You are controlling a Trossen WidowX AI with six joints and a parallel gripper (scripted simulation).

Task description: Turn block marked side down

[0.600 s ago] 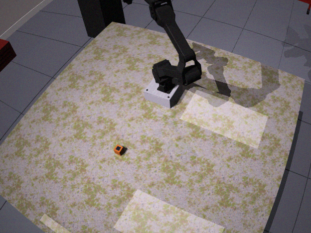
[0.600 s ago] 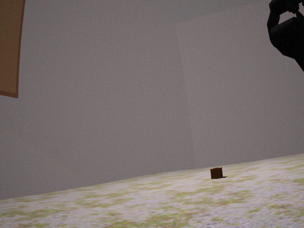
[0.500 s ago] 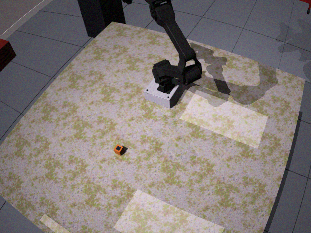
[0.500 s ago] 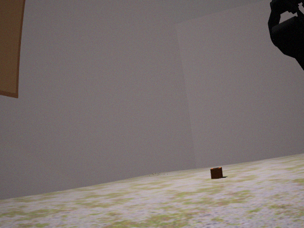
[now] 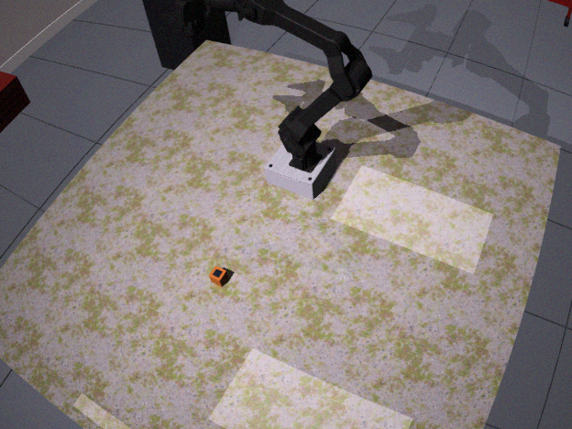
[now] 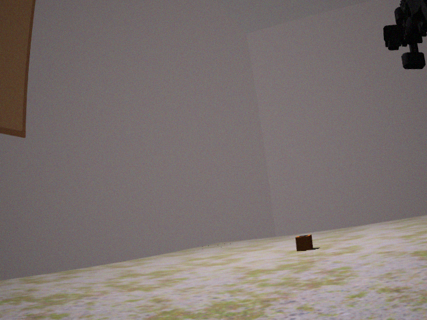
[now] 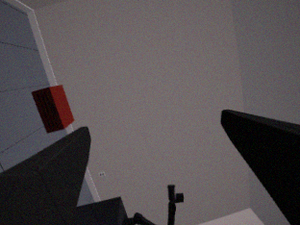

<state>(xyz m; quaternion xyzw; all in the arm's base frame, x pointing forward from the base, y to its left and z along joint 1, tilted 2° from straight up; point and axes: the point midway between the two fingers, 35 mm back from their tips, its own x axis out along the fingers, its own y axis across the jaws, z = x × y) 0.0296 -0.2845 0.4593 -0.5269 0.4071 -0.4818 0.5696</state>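
Now: gripper tip 490 mm above the small orange block, 340 mm short of it and 300 mm to the right of it.
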